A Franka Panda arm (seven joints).
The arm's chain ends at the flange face. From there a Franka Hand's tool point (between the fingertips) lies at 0.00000 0.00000 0.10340 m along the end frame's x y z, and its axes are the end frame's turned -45 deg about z.
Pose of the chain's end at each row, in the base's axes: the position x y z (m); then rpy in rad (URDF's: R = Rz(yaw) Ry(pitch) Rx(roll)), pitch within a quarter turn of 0, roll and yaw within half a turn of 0:
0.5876 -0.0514 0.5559 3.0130 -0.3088 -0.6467
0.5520 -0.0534 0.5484 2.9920 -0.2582 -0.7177
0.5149 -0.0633 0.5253 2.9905 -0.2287 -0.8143
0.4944 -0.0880 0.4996 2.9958 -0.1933 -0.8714
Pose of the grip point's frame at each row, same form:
0.6045 -0.0808 0.4582 2.8329 -0.1289 0.1387
0.5615 -0.0822 0.4495 2.8543 -0.0787 0.0596
0.5195 -0.0908 0.4257 2.8740 -0.0567 -0.0387
0.4956 -0.1127 0.3992 2.9025 -0.0350 -0.0960

